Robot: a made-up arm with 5 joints.
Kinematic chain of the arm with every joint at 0, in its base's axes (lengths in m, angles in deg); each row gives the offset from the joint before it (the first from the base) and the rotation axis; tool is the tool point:
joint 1: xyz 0 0 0.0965 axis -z
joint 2: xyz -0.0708 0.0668 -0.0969 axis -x
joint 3: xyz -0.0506 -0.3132 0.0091 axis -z
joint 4: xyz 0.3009 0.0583 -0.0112 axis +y
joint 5: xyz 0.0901 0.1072 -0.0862 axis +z
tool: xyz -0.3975 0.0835 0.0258
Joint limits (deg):
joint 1: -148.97..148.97
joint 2: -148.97..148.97
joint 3: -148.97..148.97
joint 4: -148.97..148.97
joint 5: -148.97..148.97
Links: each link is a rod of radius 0.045 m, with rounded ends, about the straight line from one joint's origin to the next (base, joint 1, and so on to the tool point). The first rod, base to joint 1, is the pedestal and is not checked.
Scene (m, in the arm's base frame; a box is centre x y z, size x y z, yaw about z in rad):
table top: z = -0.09
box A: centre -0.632 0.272 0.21 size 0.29 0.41 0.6 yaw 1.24
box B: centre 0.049 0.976 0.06 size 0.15 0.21 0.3 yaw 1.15
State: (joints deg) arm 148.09 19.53 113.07 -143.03 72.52
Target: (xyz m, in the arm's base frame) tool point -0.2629 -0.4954 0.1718
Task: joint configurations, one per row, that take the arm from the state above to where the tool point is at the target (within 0.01 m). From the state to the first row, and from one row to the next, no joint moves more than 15 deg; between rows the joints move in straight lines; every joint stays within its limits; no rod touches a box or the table.
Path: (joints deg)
1: 135.99 29.03 102.04 -144.22 86.34
2: 123.88 38.53 91.01 -145.41 100.17
3: 111.78 48.03 79.98 -146.59 113.99
4: 99.68 57.53 68.95 -147.78 127.81
5: 87.57 67.04 57.92 -148.97 141.63
6: 86.95 63.37 52.43 -148.97 127.64
7: 86.33 59.71 46.94 -148.97 113.65
8: 85.70 56.04 41.45 -148.97 99.65
9: 85.08 52.38 35.96 -148.97 85.66
10: 84.46 48.71 30.47 -148.97 71.66
11: 83.83 45.05 24.98 -148.97 57.67
12: 83.21 41.38 19.48 -148.97 43.68
13: 82.59 37.72 13.99 -148.97 29.68

